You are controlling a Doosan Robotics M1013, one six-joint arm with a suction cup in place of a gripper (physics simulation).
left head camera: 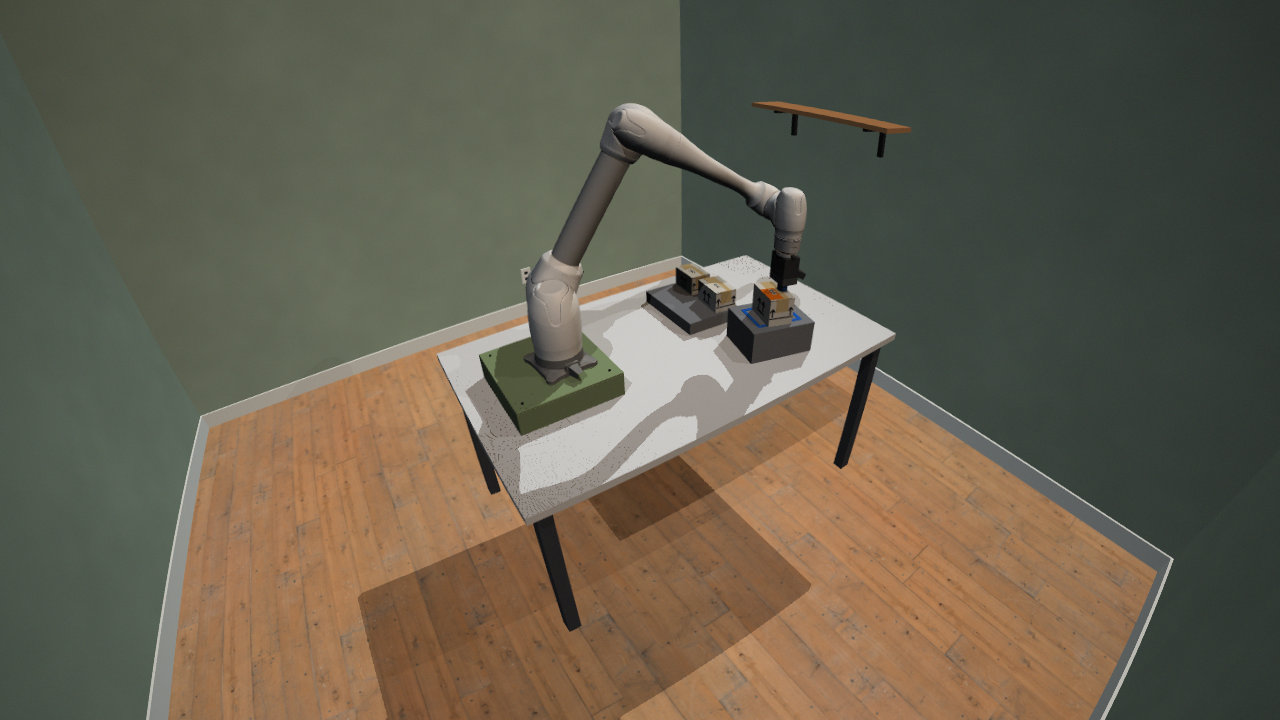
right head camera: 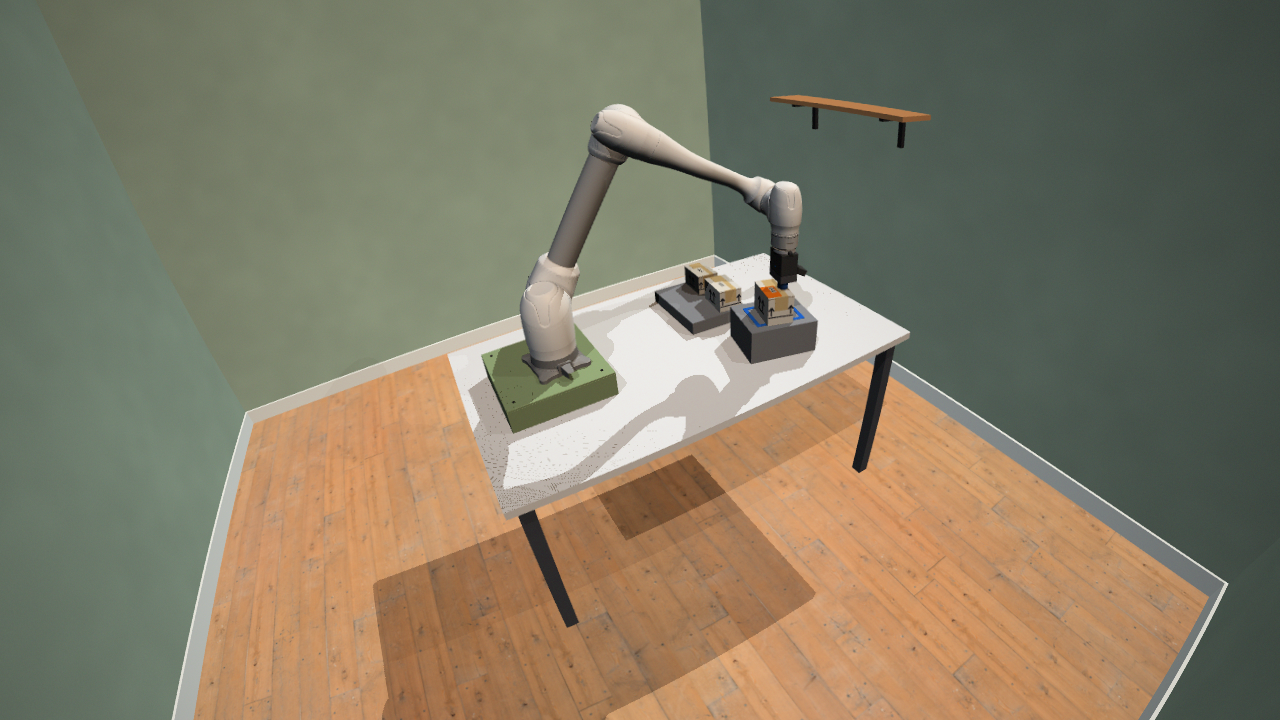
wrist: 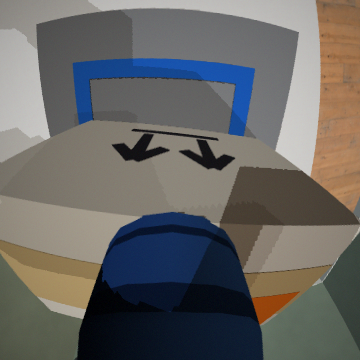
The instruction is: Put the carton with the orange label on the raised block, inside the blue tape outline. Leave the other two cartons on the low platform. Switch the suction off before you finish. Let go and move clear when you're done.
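Places are measured from the arm's base along level axes (x left, y back, z up), in millimetres.
Pixels of known places: end effector, tool point: (left head camera: 781, 292) (right head camera: 782, 290) (wrist: 170, 229); arm's base, origin of the base link: (left head camera: 560, 361) (right head camera: 555, 361).
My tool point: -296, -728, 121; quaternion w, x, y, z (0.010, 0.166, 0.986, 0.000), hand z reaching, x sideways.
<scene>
For each thing: its top centre in the pictures, then the offset to it from my tool point, as dx, dy, dz. "spot": a spot on its surface instead. Level surfaces: height alone.
- carton with the orange label, middle of its top: (wrist: 160, 301) (right head camera: 774, 288) (left head camera: 774, 290) +13, +27, +13
- raised block, middle of its top: (wrist: 159, 172) (right head camera: 773, 313) (left head camera: 771, 314) +21, +19, -90
- blue tape outline, surface spot: (wrist: 165, 68) spot: -11, -58, -90
- low platform, middle of its top: (right head camera: 699, 298) (left head camera: 692, 299) +390, +63, -162
- white table, its level: dz -210
The carton with the orange label (left head camera: 768, 308) (right head camera: 775, 306) (wrist: 195, 185) is upright under my suction cup (left head camera: 783, 287) (right head camera: 782, 285) (wrist: 172, 260), which is against its top. The carton is over the raised block (left head camera: 778, 342) (right head camera: 778, 342) (wrist: 55, 50), at or very close to its top; I cannot tell whether it touches. Part of the blue tape outline (left head camera: 795, 316) (right head camera: 799, 313) (wrist: 165, 68) shows beyond the carton in the wrist view; the rest is hidden beneath it. Two other cartons (left head camera: 718, 293) (right head camera: 723, 291) stand on the low platform (left head camera: 671, 302) (right head camera: 678, 306).
The low platform is beside the raised block, towards the back of the white table (left head camera: 662, 358) (right head camera: 653, 358). My arm stands on a green base (left head camera: 572, 402) (right head camera: 568, 400) at the other end. A wooden shelf (left head camera: 832, 117) (right head camera: 850, 109) is on the wall behind.
</scene>
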